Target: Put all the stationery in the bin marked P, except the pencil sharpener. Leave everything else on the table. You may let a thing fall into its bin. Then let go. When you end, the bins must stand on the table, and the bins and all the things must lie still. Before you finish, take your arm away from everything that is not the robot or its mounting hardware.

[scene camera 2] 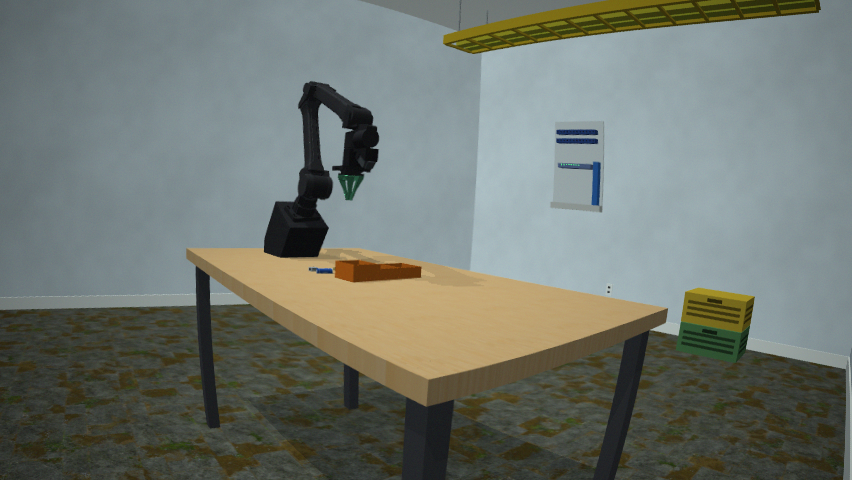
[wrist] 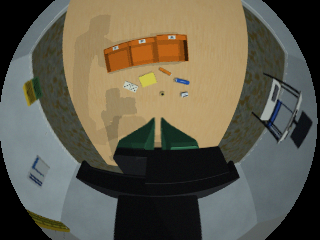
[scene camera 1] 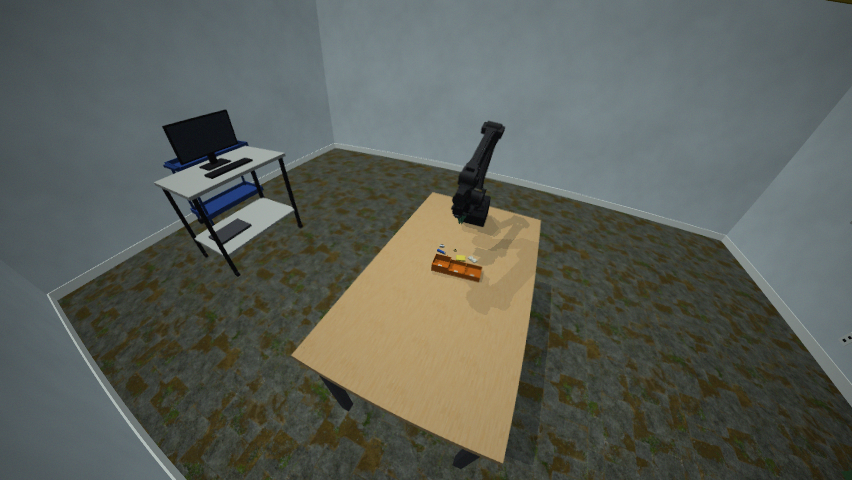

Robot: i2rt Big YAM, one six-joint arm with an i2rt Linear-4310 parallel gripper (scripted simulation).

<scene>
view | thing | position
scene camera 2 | orange bin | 350,270
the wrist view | my gripper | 157,121
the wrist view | orange bin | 173,47
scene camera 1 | orange bin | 443,264
</scene>
